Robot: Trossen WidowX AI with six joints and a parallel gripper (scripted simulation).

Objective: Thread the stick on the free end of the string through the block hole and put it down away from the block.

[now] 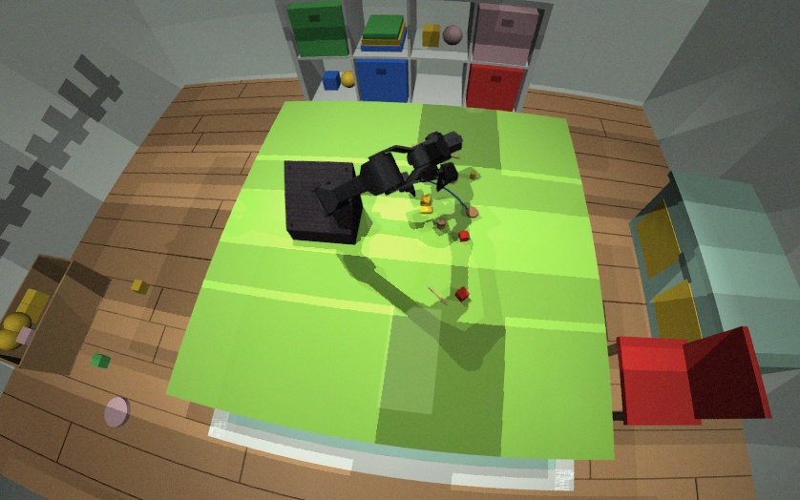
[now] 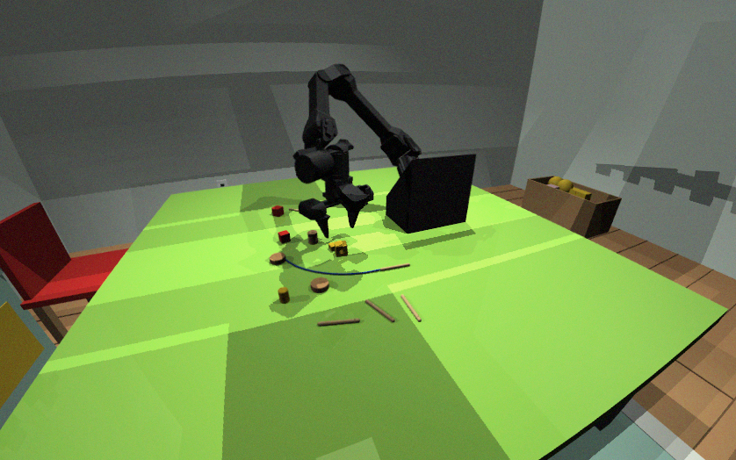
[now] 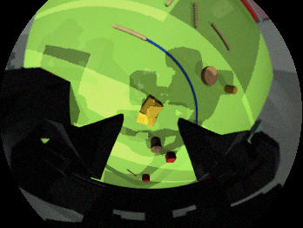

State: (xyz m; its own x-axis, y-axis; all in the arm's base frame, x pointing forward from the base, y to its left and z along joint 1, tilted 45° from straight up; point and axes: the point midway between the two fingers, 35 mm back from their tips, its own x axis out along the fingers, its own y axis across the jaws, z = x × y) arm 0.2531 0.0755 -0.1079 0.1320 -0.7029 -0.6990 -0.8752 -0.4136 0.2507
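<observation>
My gripper tip is 8 cm to the left of the brown cylinder, 7 cm short of it and 4 cm above it. From my gripper tip the other things lie so: yellow cylinder: 15 cm to the left, 14 cm ahead, 5 cm below; round wooden button: 16 cm ahead, 5 cm below; thin wooden stick: 10 cm to the left, 10 cm behind, 6 cm below.
</observation>
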